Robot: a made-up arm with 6 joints. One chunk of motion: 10 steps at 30 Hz.
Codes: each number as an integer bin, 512 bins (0 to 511) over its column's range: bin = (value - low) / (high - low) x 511, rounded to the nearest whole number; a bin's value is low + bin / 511 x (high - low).
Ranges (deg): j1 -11..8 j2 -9..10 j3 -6..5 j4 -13..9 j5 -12..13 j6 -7..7
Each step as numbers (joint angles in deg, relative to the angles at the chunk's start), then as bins.
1 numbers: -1.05 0.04 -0.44 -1.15 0.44 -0.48
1 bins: 268 243 258 275 254 238
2 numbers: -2.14 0.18 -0.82 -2.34 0.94 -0.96
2 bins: 238 247 241 248 264 220
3 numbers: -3.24 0.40 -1.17 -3.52 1.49 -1.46
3 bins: 209 253 224 220 276 202
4 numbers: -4.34 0.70 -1.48 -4.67 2.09 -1.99
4 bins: 179 261 210 193 288 183
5 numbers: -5.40 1.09 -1.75 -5.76 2.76 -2.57
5 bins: 151 271 197 168 302 162
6 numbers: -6.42 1.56 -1.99 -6.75 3.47 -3.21
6 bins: 123 284 186 145 316 138
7 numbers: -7.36 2.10 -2.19 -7.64 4.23 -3.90
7 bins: 98 299 177 124 332 113
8 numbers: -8.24 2.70 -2.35 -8.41 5.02 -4.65
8 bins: 74 315 170 107 348 86
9 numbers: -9.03 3.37 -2.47 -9.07 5.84 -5.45
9 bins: 53 333 164 91 365 57
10 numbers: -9.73 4.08 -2.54 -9.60 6.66 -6.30
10 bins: 34 352 161 79 381 26
